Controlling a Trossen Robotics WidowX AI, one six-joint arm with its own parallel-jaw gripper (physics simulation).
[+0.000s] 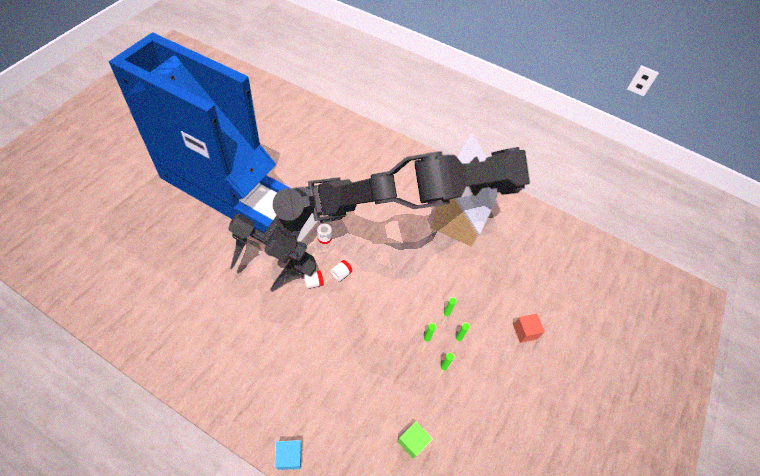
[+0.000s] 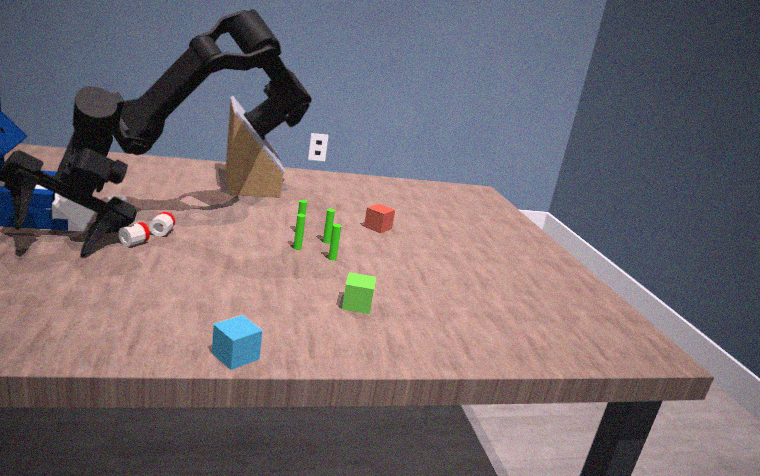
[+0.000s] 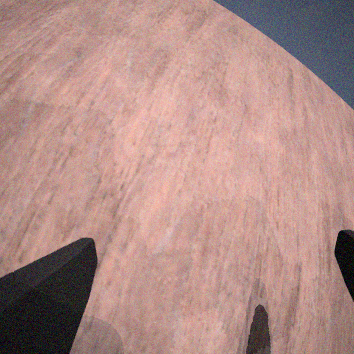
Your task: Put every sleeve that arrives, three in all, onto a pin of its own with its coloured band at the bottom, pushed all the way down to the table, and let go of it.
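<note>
Three white sleeves with red bands are on the table. One sleeve [image 1: 324, 234] stands upright beside the arm, band at the bottom. A second sleeve [image 1: 341, 270] [image 2: 162, 224] lies on its side. A third sleeve [image 1: 313, 279] [image 2: 133, 234] lies on its side close to the outer side of one finger; whether they touch I cannot tell. My gripper [image 1: 252, 279] [image 2: 52, 241] [image 3: 221, 249] is wide open and empty, low over the table, left of the sleeves. Several green pins stand bare, among them a left pin [image 1: 429, 332], a back pin [image 1: 449, 307] and a front pin [image 1: 447, 361] [image 2: 334, 242].
A tall blue dispenser [image 1: 185, 123] with a white-floored chute stands at the back left, close to the arm. A wedge-shaped stand [image 1: 457, 224] [image 2: 255, 173] is by the arm's other end. A red cube [image 1: 528, 327] [image 2: 379, 218], green cube [image 1: 415, 438] [image 2: 358, 293] and blue cube [image 1: 288, 454] [image 2: 236, 342] lie around the pins.
</note>
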